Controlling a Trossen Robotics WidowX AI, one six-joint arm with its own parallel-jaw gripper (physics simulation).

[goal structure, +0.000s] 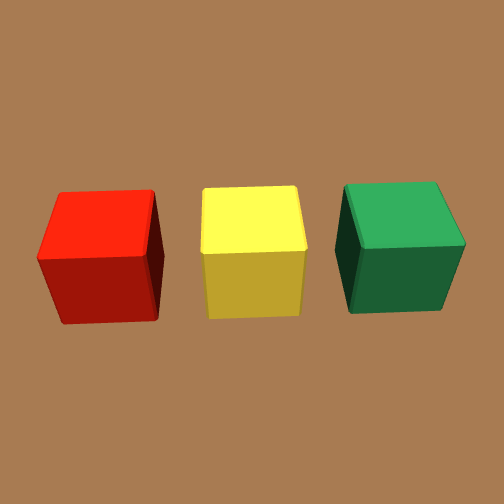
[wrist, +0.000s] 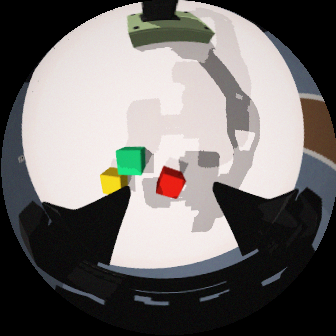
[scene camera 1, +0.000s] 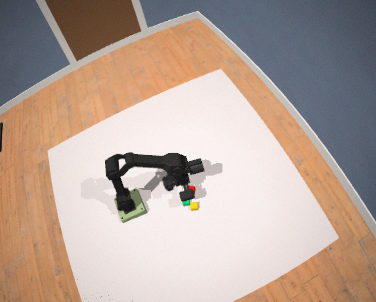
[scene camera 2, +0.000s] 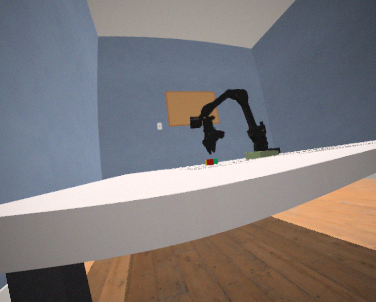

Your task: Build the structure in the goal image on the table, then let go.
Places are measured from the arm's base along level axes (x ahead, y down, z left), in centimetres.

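Pixels of known places: gripper, fingertip midpoint: (wrist: 171, 188) (scene camera 1: 186, 187) (scene camera 2: 212, 153); arm's base at its link origin: (scene camera 1: 128, 206) (scene camera 2: 260, 151).
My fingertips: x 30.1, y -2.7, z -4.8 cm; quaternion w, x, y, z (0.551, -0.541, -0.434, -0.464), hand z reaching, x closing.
Note:
For each thing: its top centre in the pictures, then the offset to it from my fingertips. Level surfaces: height alone.
- red cube at its top centre: (wrist: 170, 187) (scene camera 2: 209, 159) dz -0.3, dx +1.7, dy +3.0 cm
- green cube at its top centre: (wrist: 127, 162) (scene camera 1: 185, 200) (scene camera 2: 214, 158) dz -4.6, dx -3.0, dy +3.0 cm
- yellow cube at its top centre: (wrist: 110, 185) (scene camera 1: 193, 205) (scene camera 2: 207, 159) dz -8.7, dx -0.5, dy +3.0 cm
- white table at its surface level: dy +6.3 cm
A red cube (scene camera 1: 192, 189) (scene camera 2: 210, 162) (wrist: 171, 183) lies on the white table, turned at an angle and apart from the other two cubes in the wrist view. A green cube (scene camera 1: 186, 203) (scene camera 2: 216, 161) (wrist: 130, 161) and a yellow cube (scene camera 1: 194, 206) (scene camera 2: 206, 162) (wrist: 113, 181) lie close together, corner near corner; I cannot tell if they touch. My gripper (scene camera 1: 180, 189) (scene camera 2: 210, 151) (wrist: 171, 188) is open and empty, pointing down above the cubes. In the wrist view the red cube shows between the fingertips, with green and yellow further left. In scene camera 1 a finger partly hides the red and green cubes.
The arm's green base plate (scene camera 1: 142, 204) (scene camera 2: 254, 156) (wrist: 170, 36) stands on the white table (scene camera 1: 210, 115) (scene camera 2: 125, 192) (wrist: 70, 100), on the cubes' left in scene camera 1. Shadows of the arm fall around the cubes.

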